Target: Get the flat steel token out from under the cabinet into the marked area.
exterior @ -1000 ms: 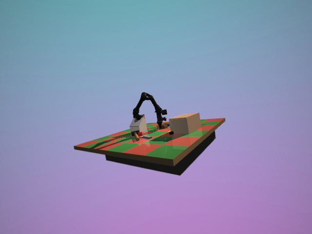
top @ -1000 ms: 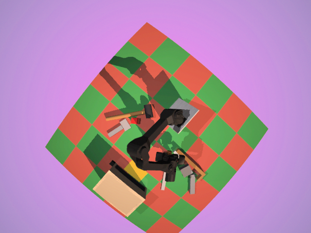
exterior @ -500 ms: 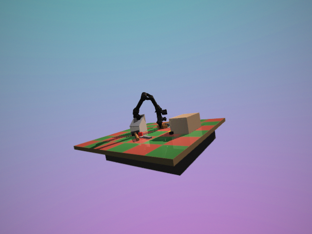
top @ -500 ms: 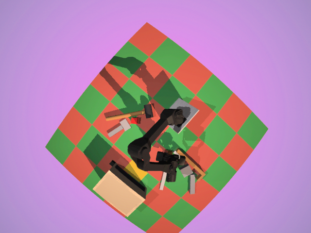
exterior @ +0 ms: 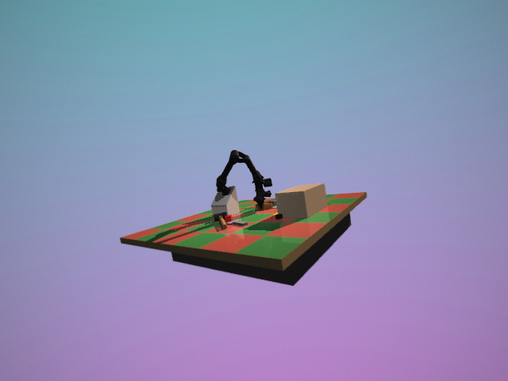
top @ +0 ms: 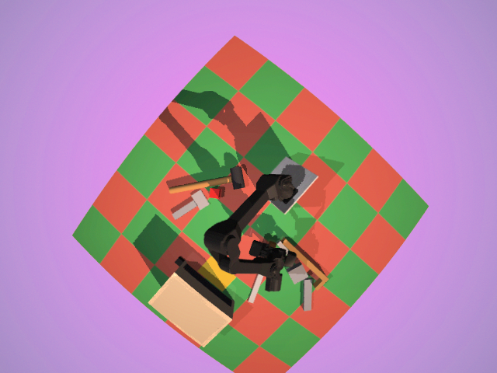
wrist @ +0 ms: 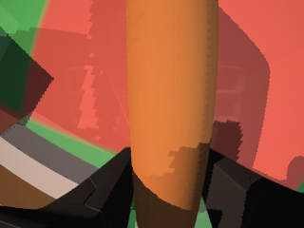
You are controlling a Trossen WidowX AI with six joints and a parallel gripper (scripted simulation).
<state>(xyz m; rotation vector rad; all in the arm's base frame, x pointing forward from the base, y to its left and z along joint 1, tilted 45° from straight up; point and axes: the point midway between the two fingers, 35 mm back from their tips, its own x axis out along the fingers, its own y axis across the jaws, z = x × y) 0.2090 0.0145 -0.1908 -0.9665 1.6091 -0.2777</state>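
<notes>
My gripper tip is 40 mm to the right of the pale bar and 40 mm past it. The rest, counted from my gripper tip: grey block (170 mm to the left, 10 mm above); then grey bar (290 mm to the left, 40 mm ahead); then red cube (340 mm to the right, 10 mm behind, 10 mm above).
</notes>
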